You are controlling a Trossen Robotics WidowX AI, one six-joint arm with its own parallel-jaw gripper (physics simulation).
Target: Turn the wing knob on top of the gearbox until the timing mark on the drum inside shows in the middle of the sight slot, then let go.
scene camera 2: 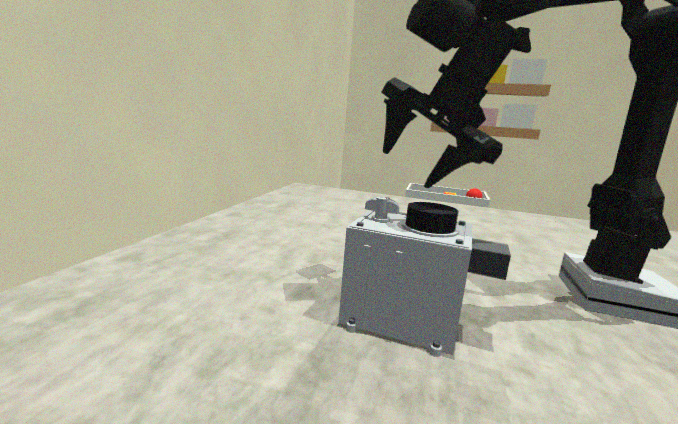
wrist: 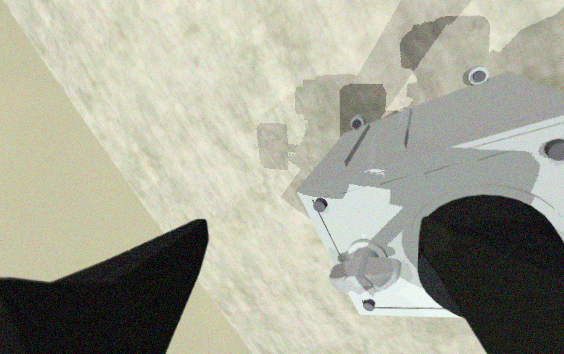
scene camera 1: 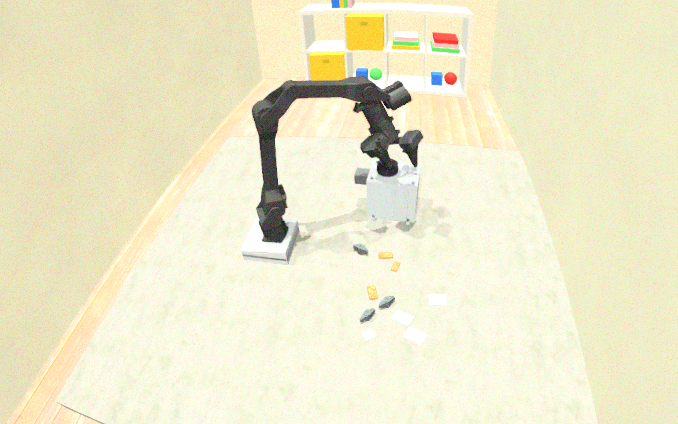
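Seen in the pictures: gripper, fingertip midpoint: (scene camera 2: 404,169) (wrist: 313,228) (scene camera 1: 403,167); arm's base, origin of the base link: (scene camera 2: 610,271) (scene camera 1: 275,234).
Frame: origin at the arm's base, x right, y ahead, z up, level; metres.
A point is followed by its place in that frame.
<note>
The pale grey gearbox (scene camera 1: 392,200) {z 0.032, x -0.164, y 0.314 m} (scene camera 2: 405,287) {z 0.025, x -0.288, y 0.305 m} (wrist: 360,200) {z 0.088, x -0.186, y 0.345 m} stands upright. Its grey wing knob (scene camera 2: 381,207) {z 0.108, x -0.237, y 0.356 m} (wrist: 367,267) {z 0.111, x -0.220, y 0.350 m} is on top near one edge, beside a black round cap (scene camera 1: 387,168) {z 0.117, x -0.204, y 0.293 m} (scene camera 2: 431,218) {z 0.110, x -0.261, y 0.288 m} (wrist: 500,215) {z 0.110, x -0.199, y 0.278 m}. My gripper (scene camera 1: 401,162) {z 0.153, x -0.161, y 0.341 m} (scene camera 2: 407,169) {z 0.153, x -0.161, y 0.341 m} (wrist: 313,228) {z 0.153, x -0.161, y 0.341 m} is open and empty, tilted above the gearbox top. In the wrist view one fingertip is left of the knob, off the gearbox's edge; the other overlaps the black cap. In scene camera 2 both tips are above the knob and cap, apart from them. I cannot make out the sight slot or the timing mark.
A dark block (scene camera 1: 361,176) {z 0.075, x -0.210, y 0.214 m} (scene camera 2: 490,259) {z 0.068, x -0.253, y 0.213 m} juts from the gearbox's side toward the arm's base (scene camera 1: 267,252) {z -0.004, x 0.069, y 0.000 m}. Dark stones (scene camera 1: 387,302) {z -0.022, x 0.166, y 0.345 m}, orange pieces (scene camera 1: 372,292) {z -0.041, x 0.125, y 0.301 m} and white squares (scene camera 1: 415,335) {z -0.045, x 0.238, y 0.425 m} lie on the mat. A shallow tray (scene camera 2: 415,192) with a red ball (scene camera 2: 474,193) is behind.
</note>
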